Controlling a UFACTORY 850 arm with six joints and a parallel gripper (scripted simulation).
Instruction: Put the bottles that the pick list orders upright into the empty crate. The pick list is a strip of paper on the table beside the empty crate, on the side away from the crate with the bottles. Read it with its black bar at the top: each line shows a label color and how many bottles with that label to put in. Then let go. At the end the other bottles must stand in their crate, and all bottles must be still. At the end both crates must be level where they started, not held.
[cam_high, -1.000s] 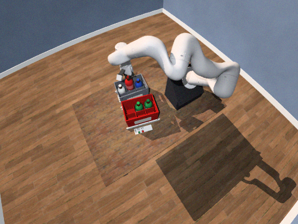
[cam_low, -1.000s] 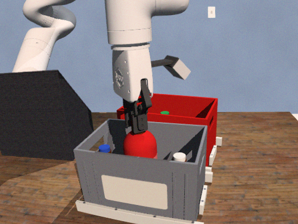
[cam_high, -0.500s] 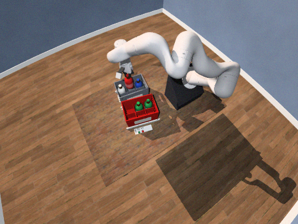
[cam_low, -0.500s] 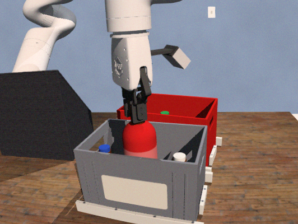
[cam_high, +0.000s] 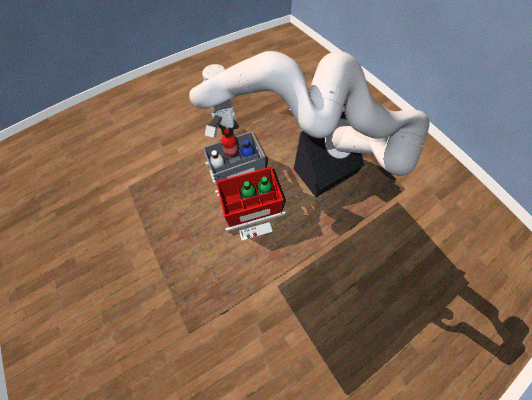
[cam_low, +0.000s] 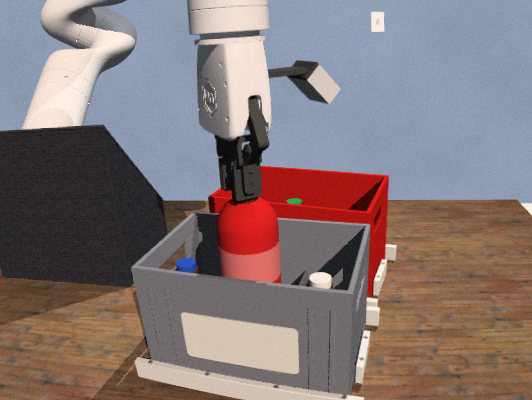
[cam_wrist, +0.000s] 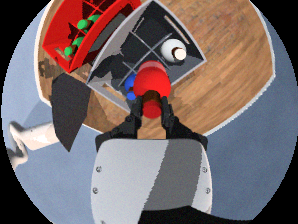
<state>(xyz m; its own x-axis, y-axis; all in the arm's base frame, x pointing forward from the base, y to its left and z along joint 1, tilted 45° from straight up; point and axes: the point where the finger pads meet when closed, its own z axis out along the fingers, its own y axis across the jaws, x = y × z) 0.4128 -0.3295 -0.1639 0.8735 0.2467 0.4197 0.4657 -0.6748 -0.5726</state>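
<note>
My gripper is now 7 cm above the red-capped bottle. Round my hand: grey crate 20 cm below, 4 cm to the left, 1 cm ahead; then blue-capped bottle 20 cm below, 8 cm behind, 3 cm to the left; then white-capped bottle 20 cm below, 9 cm ahead, 3 cm to the right.
</note>
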